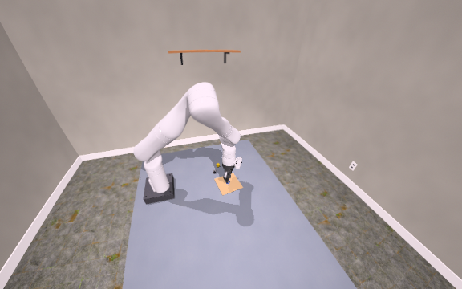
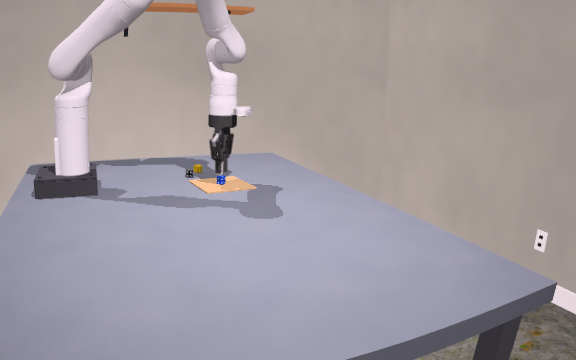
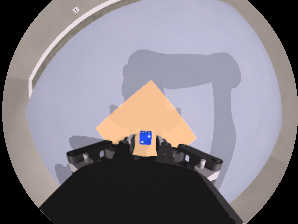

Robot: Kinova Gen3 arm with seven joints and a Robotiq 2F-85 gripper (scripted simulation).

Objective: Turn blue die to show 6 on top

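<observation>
The blue die is 40 mm below my hand. The rest, counted from my hand: black die: 70 mm behind, 110 mm to the left, 40 mm below; then mat: 50 mm below; then yellow die: 40 mm behind, 170 mm to the left, 40 mm below.
</observation>
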